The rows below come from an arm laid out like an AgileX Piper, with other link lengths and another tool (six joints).
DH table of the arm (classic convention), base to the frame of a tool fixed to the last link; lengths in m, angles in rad. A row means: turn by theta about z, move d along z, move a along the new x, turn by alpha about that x. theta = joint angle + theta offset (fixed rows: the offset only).
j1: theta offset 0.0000  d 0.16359  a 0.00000  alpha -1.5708
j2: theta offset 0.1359  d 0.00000  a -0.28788  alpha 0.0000
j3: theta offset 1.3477  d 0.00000  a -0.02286  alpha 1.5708
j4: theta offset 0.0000  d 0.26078  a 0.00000  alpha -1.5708
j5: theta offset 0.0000  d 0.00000  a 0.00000  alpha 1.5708
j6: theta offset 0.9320  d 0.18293  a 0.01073  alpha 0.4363
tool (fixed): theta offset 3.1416  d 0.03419  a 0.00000  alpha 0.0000
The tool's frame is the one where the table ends.
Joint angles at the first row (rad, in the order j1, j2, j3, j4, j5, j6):
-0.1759, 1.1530, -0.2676, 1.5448, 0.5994, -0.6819
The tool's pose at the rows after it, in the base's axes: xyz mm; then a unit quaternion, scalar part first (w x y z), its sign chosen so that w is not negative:
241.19, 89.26, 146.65, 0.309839, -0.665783, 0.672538, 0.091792
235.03, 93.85, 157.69, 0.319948, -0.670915, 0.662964, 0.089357
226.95, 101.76, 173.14, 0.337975, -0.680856, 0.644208, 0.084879
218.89, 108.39, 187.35, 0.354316, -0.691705, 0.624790, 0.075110
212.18, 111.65, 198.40, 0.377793, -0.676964, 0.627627, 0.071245
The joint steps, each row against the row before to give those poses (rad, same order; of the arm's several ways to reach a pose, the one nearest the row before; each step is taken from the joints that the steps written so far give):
0.0000, -0.0647, 0.0000, -0.0687, -0.0077, 0.0819
-0.0001, -0.0644, 0.0000, -0.0583, 0.0259, 0.0700
0.0001, -0.0795, 0.0000, -0.0431, 0.0456, 0.0529
0.0000, -0.0771, 0.0000, -0.0309, 0.0392, 0.0344
0.0120, -0.0878, 0.0190, -0.0006, -0.0060, 0.0742

